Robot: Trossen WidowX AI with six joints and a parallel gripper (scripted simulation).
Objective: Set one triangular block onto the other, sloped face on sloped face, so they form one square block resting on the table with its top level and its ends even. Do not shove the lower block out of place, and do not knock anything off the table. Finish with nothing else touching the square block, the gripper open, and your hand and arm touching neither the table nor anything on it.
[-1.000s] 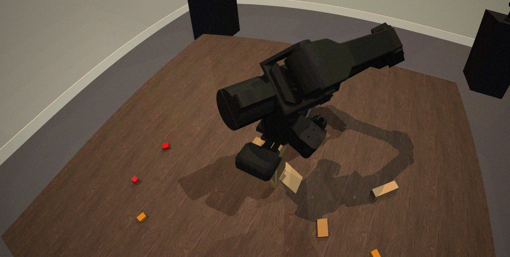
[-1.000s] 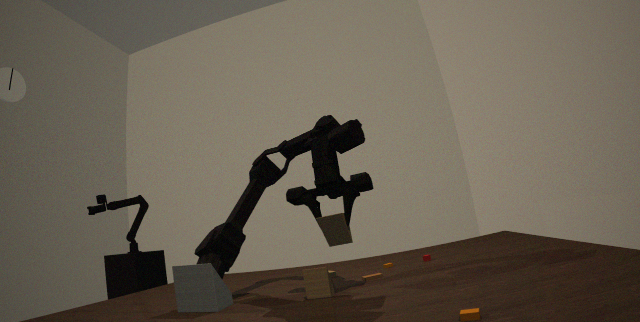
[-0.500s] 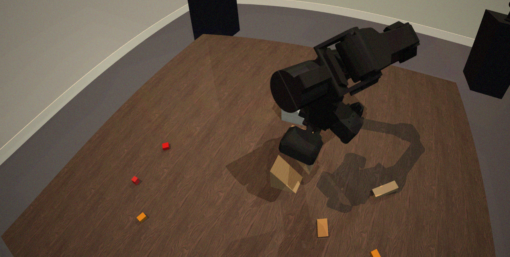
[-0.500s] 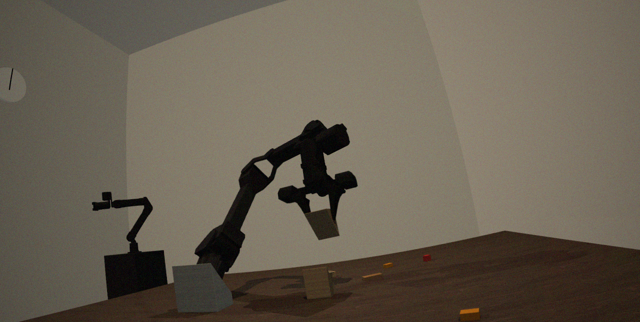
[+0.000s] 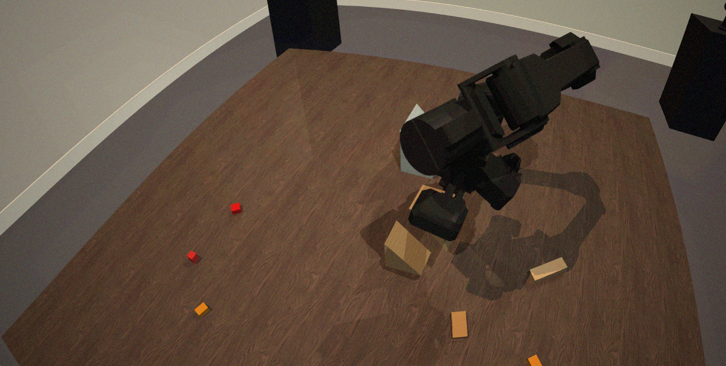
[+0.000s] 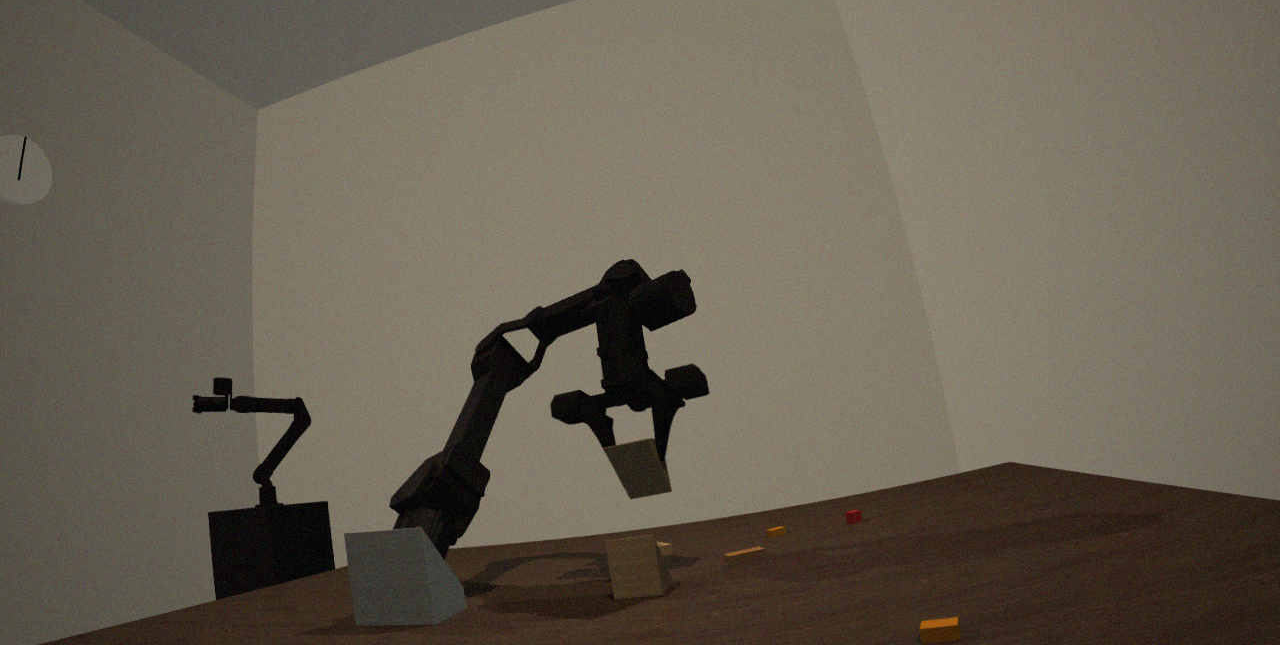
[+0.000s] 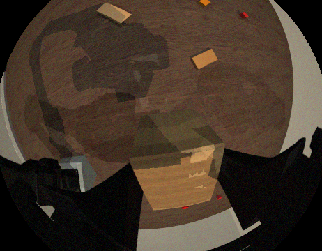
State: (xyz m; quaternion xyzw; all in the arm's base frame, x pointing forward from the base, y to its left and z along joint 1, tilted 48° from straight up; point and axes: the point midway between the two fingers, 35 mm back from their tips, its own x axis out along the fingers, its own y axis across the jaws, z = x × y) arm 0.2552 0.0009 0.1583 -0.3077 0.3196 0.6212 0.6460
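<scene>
The tan wooden triangular block lies 12 cm below my gripper tip and 7 cm to the right of it. Also, from my gripper tip: tan plank (21 cm to the left, 13 cm below, 5 cm behind); tan triangular block (1 cm to the left, 1 cm above).
</scene>
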